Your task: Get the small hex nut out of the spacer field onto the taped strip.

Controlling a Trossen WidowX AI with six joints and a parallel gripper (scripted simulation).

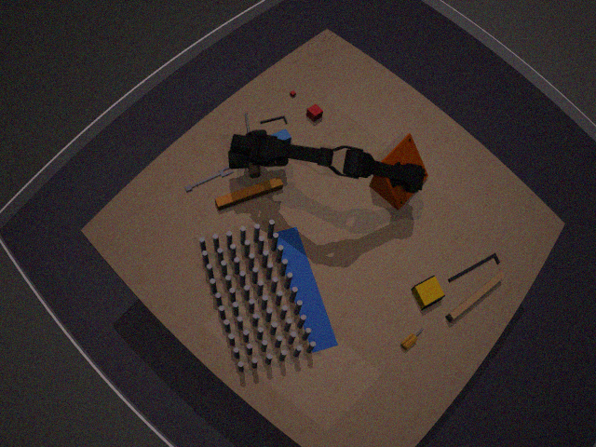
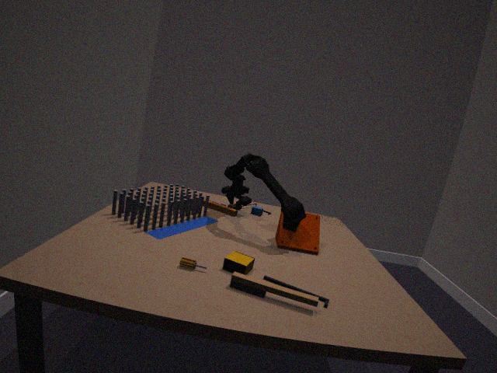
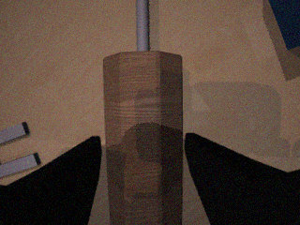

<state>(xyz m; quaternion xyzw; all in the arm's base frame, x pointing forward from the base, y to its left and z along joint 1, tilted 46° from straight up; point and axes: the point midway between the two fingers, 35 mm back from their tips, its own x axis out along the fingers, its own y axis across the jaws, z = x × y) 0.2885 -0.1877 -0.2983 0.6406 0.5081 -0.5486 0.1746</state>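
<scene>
The metal pick tool is 6 cm behind my gripper tip and 9 cm to the right of it. From my gripper tip the other things lie so: grey open-ended wrench 15 cm ahead, 6 cm to the right, 1 cm below; blue block 13 cm behind, 1 cm to the right, 1 cm above; orange bar 8 cm ahead, 8 cm to the left.
</scene>
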